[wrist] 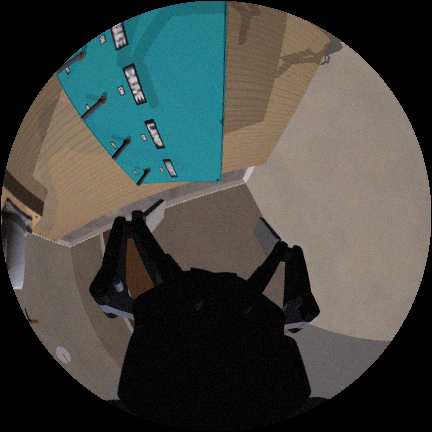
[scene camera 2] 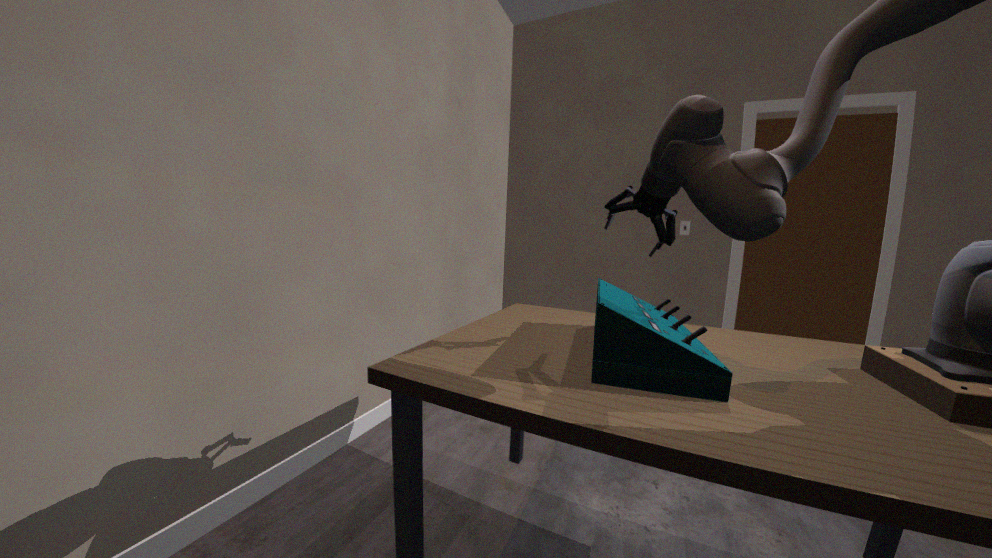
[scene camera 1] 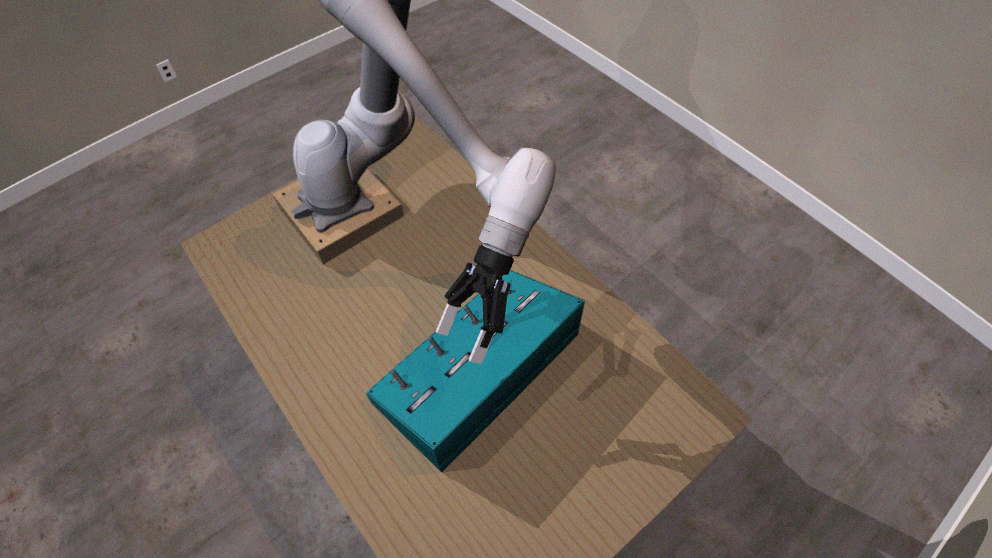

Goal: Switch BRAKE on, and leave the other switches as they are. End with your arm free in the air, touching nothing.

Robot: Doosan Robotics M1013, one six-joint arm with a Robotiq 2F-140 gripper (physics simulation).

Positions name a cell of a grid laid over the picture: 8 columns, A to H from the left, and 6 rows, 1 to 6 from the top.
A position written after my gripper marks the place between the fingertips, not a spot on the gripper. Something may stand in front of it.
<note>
In view: my gripper (scene camera 1: D4) and a teal switch panel (scene camera 1: D5).
My gripper shows as well in the wrist view (wrist: D4) and in scene camera 2 (scene camera 2: F3). The teal switch panel also shows in the wrist view (wrist: D2).
</note>
